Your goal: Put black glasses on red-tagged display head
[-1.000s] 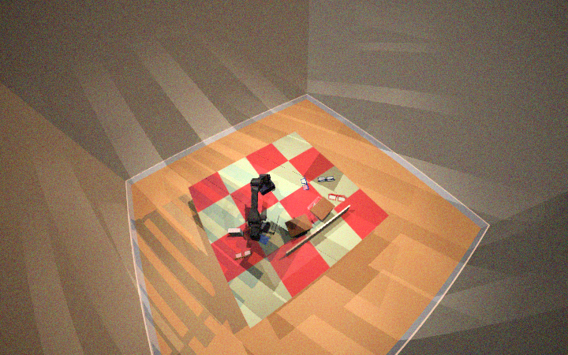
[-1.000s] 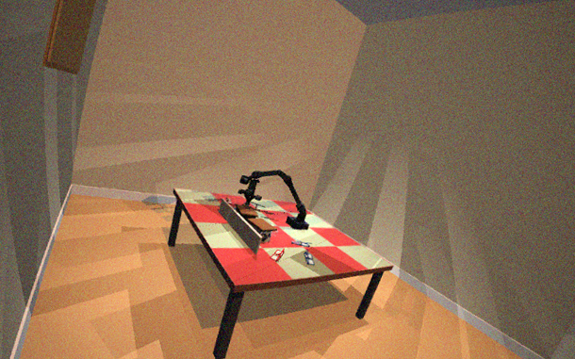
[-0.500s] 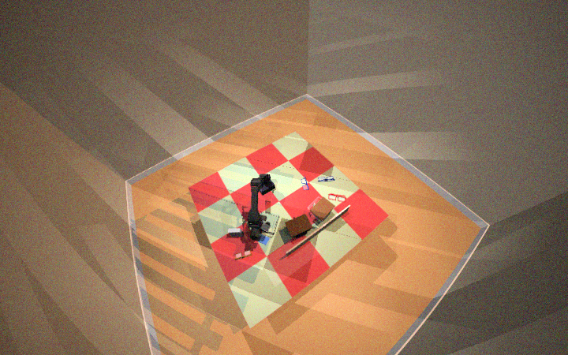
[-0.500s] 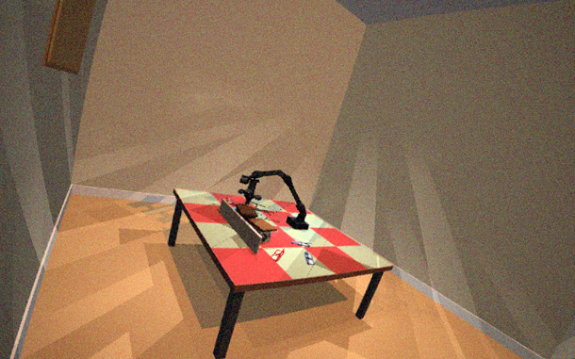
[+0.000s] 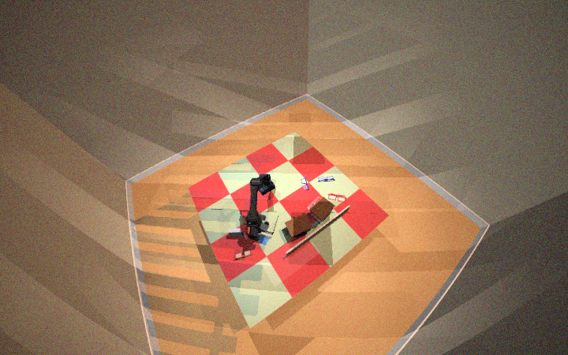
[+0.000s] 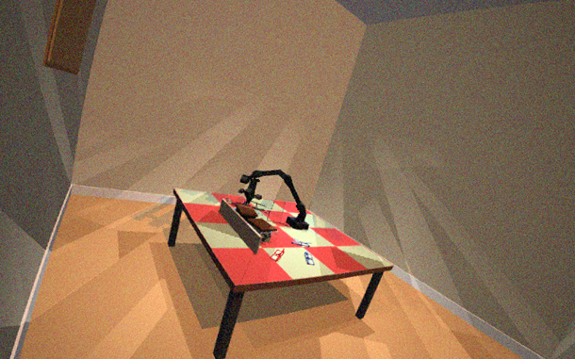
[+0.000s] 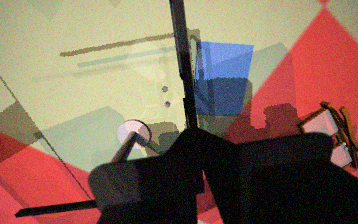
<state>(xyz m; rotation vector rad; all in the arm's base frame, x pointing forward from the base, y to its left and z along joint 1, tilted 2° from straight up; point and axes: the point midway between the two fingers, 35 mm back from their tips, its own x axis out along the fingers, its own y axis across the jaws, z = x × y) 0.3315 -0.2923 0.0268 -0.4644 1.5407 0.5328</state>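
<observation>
My gripper tip is 60 mm above the blue square, 50 mm short of it and 20 mm to the left of it. From my gripper tip the other things lie so: long pale board 340 mm to the left, 280 mm ahead, 10 mm below; then grey object 150 mm to the right, 100 mm behind, 10 mm below.
</observation>
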